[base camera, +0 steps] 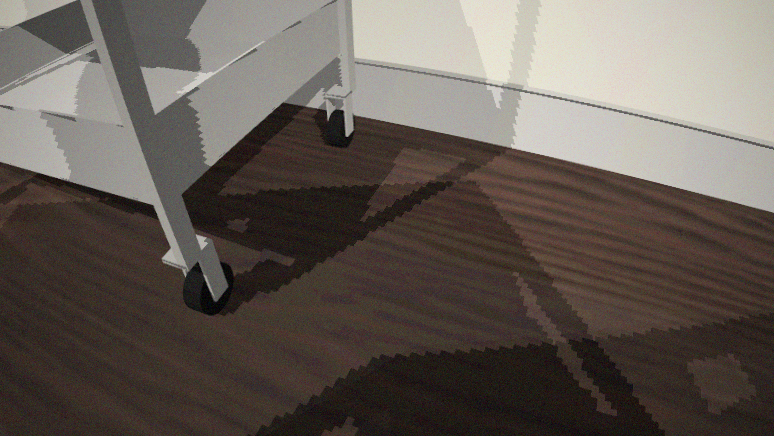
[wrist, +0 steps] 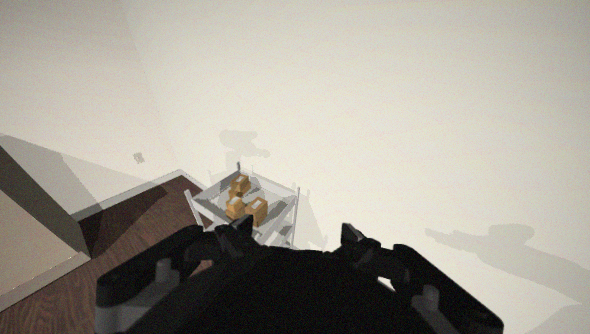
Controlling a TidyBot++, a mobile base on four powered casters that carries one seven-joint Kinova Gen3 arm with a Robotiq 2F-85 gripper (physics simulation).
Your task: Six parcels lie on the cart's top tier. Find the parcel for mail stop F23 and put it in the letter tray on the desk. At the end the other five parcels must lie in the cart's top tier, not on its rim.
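Note:
You'd see a cart and my gripper in the pictures.

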